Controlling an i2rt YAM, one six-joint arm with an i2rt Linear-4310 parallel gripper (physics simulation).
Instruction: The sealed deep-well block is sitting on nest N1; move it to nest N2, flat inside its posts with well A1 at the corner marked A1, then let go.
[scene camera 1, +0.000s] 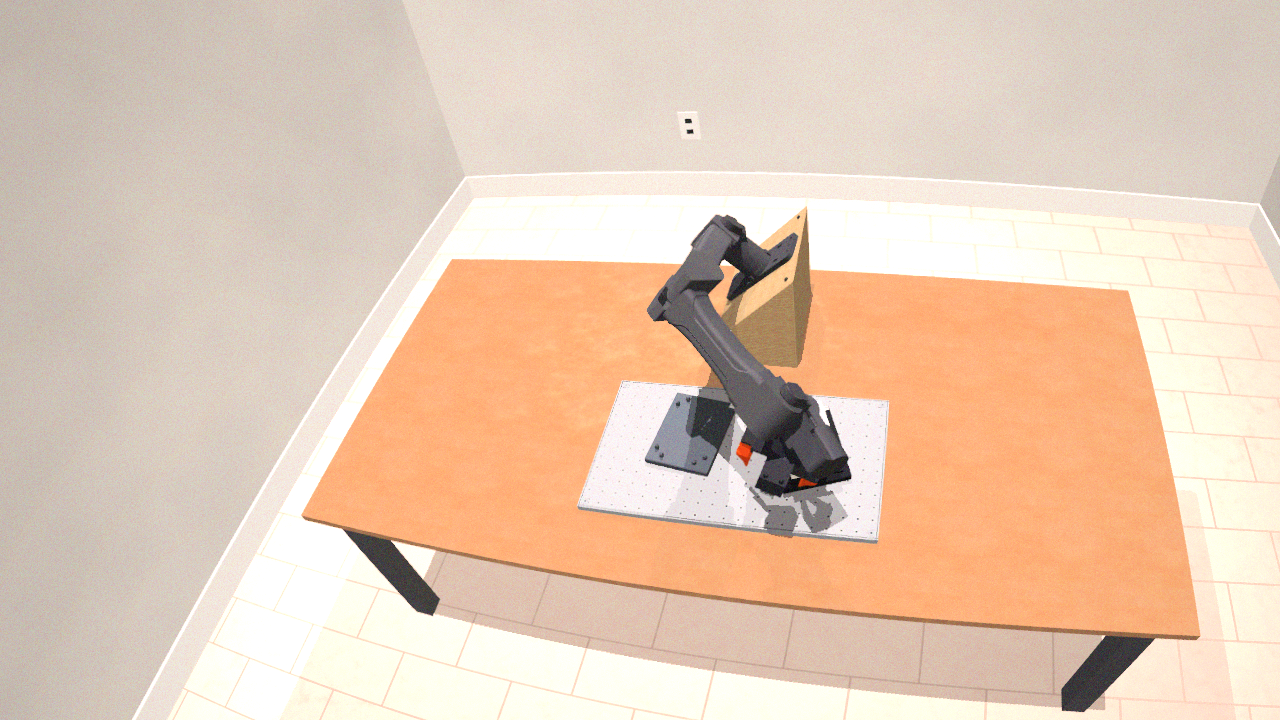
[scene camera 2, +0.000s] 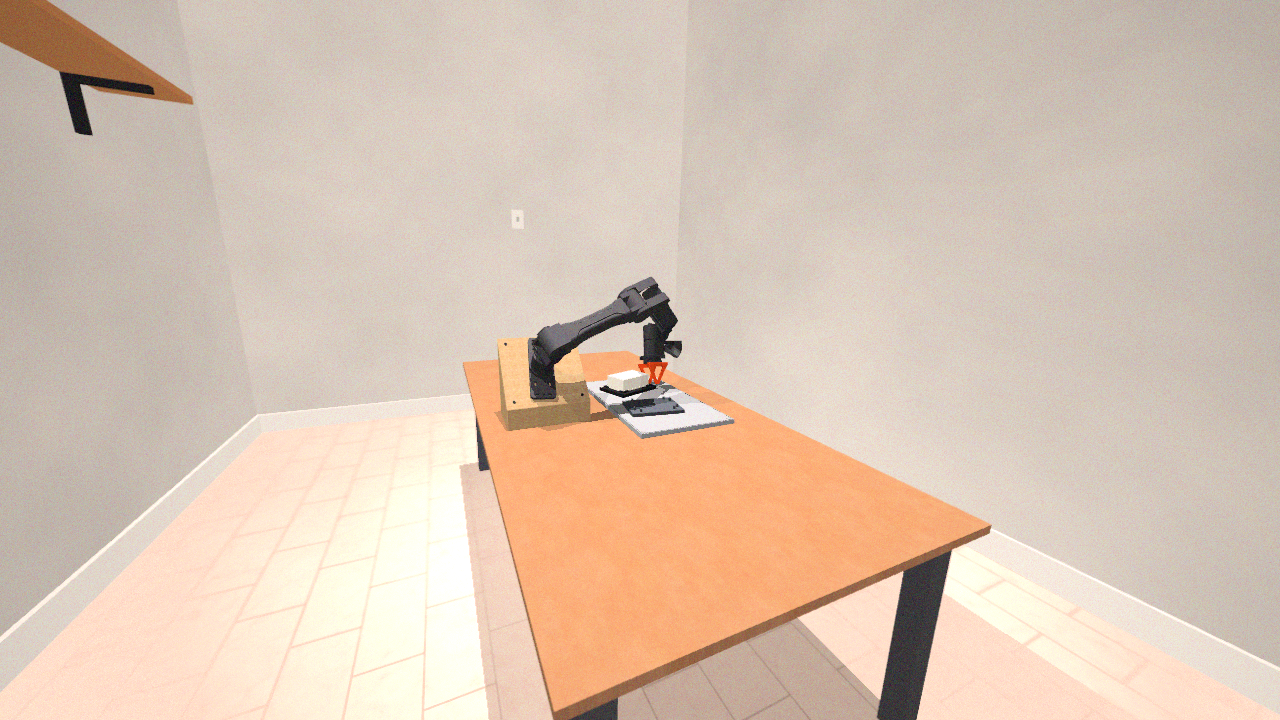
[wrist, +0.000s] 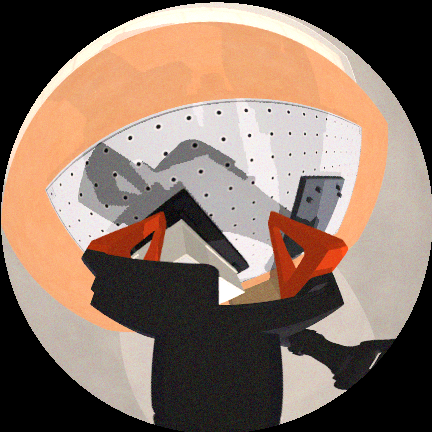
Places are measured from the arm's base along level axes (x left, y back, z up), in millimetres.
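Pixels of known places: gripper, fingertip midpoint: (scene camera 2: 652, 384) (wrist: 216, 216); arm's base at its link origin: (scene camera 1: 763, 269) (scene camera 2: 541, 368).
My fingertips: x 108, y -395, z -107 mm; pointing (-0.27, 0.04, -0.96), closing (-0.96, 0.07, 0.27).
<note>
For each thing: its top centre in the pictures, then the offset to it from my fingertips. Level surfaces: height alone.
- pale deep-well block at its top centre: (wrist: 192, 294) (scene camera 2: 627, 374) dx +42, dy +79, dz +29 mm
- black nest N1 at its top centre: (wrist: 187, 269) (scene camera 1: 806, 444) (scene camera 2: 628, 384) dx +41, dy +78, dz -7 mm
- Nest N2 at its top centre: (wrist: 318, 225) (scene camera 1: 690, 427) (scene camera 2: 652, 401) dx -173, dy +69, dz -3 mm
- orange-brown table at its surface level: dz -38 mm
The pale deep-well block (scene camera 2: 627, 380) (wrist: 185, 237) sits on the black nest N1 (scene camera 1: 834, 428) (scene camera 2: 605, 389) (wrist: 216, 233); the arm hides the block in scene camera 1. My gripper (scene camera 1: 776, 467) (scene camera 2: 654, 380) (wrist: 216, 216) is open, with its two orange fingers wide apart and nothing between the tips. It hangs above the board at the front side of the block, with the block partly hidden behind the gripper body in the wrist view. Nest N2 (scene camera 1: 684, 443) (scene camera 2: 653, 408) (wrist: 326, 202) is a dark grey plate with small posts and bears no block. The A1 marks cannot be made out.
Both nests stand on a white perforated board (scene camera 1: 617, 474) (scene camera 2: 707, 420) (wrist: 295, 122) on the orange-brown table (scene camera 1: 447, 429) (scene camera 2: 733, 537). The arm is mounted on a wooden wedge (scene camera 1: 771, 335) (scene camera 2: 546, 414) behind the board. The arm reaches over the board between the two nests.
</note>
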